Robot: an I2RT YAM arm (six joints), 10 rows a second.
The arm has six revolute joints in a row. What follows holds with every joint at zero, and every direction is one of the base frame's. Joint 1 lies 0.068 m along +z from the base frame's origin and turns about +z. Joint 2 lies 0.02 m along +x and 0.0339 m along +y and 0.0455 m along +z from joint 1 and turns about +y. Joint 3 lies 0.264 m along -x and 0.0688 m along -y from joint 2 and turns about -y. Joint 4 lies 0.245 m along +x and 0.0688 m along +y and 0.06 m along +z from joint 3 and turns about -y. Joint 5 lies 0.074 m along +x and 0.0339 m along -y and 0.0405 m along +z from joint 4 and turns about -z. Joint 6 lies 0.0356 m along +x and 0.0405 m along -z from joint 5 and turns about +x. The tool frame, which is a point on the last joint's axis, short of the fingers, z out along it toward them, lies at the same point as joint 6; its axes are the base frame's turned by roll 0, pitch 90 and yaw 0 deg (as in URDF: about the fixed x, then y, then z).
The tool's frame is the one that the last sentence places.
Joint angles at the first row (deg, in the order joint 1, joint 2, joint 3, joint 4, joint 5, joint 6):
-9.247, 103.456, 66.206, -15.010, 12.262, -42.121
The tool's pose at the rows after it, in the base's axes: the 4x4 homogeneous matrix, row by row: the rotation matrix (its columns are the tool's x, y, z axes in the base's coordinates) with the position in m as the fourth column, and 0 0 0 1 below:
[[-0.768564 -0.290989 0.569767 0.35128], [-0.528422 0.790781 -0.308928 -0.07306], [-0.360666 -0.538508 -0.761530 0.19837], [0 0 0 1]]
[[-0.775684 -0.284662 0.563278 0.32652], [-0.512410 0.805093 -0.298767 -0.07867], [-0.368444 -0.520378 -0.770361 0.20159], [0 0 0 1]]
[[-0.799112 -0.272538 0.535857 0.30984], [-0.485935 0.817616 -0.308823 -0.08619], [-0.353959 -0.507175 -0.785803 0.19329], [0 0 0 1]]
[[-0.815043 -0.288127 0.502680 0.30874], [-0.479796 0.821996 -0.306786 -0.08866], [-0.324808 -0.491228 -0.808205 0.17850], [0 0 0 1]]
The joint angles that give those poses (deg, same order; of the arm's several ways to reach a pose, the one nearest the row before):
-10.620, 97.700, 62.514, -15.802, 11.457, -42.411
-12.516, 92.665, 57.914, -16.664, 9.764, -42.700
-14.500, 90.623, 54.182, -16.374, 9.487, -42.831
-14.964, 92.464, 53.017, -15.604, 9.589, -43.121

